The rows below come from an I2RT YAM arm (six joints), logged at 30 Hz.
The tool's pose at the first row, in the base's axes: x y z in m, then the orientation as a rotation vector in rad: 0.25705 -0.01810 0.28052 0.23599 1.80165 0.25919
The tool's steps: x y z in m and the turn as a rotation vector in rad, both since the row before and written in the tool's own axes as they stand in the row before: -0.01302 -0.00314 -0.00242 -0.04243 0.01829 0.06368; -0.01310 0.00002 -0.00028 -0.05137 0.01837 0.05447; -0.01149 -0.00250 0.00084 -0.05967 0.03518 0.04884; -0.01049 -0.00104 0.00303 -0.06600 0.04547 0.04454; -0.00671 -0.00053 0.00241 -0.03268 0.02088 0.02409; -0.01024 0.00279 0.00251 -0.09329 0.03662 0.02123; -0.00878 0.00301 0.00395 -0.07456 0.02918 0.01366; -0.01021 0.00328 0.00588 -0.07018 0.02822 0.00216; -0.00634 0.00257 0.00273 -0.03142 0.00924 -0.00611; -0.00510 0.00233 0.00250 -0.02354 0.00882 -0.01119; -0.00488 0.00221 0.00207 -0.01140 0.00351 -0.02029
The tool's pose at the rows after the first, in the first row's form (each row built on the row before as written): 0.25776 -0.02507 0.29219 0.26197 1.80674 0.34533; 0.26087 -0.02972 0.30404 0.27313 1.80866 0.43324; 0.26495 -0.03647 0.31280 0.27017 1.82308 0.52845; 0.27118 -0.04132 0.32041 0.25614 1.84332 0.62927; 0.27589 -0.04417 0.32497 0.25131 1.85076 0.68048; 0.28169 -0.04597 0.33403 0.19896 1.84789 0.78859; 0.28818 -0.04621 0.34175 0.15331 1.84272 0.87244; 0.29682 -0.04581 0.35039 0.09945 1.83566 0.94378; 0.30117 -0.04547 0.35633 0.07017 1.82796 0.96992; 0.30475 -0.04477 0.36127 0.04121 1.82281 0.98512; 0.30786 -0.04422 0.36607 0.01397 1.81737 0.98184
